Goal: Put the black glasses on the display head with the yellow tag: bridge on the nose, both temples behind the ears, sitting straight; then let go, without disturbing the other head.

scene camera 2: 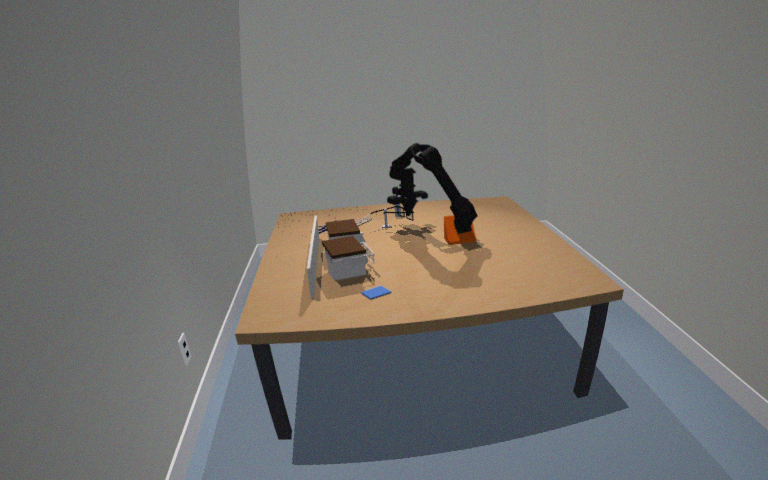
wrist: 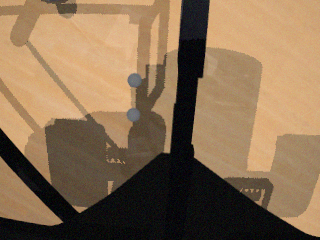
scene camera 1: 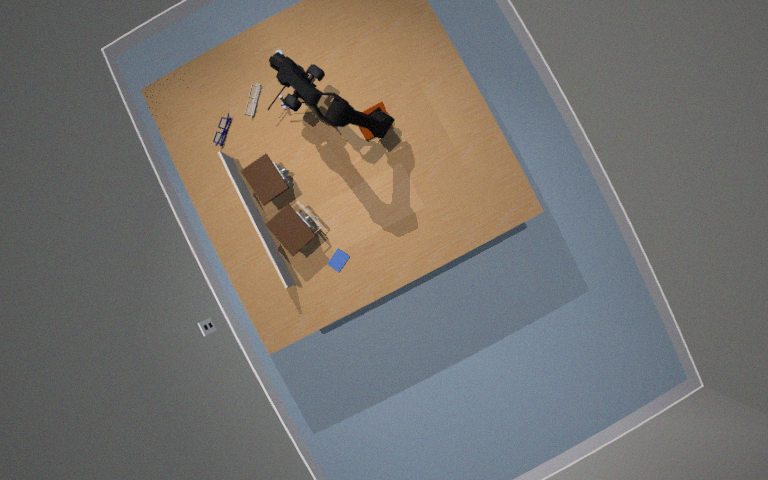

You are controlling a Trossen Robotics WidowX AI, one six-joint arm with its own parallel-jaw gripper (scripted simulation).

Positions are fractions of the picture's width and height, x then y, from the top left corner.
A display head (scene camera 2: 0.45, 0.52) is 163 cm from the lens.
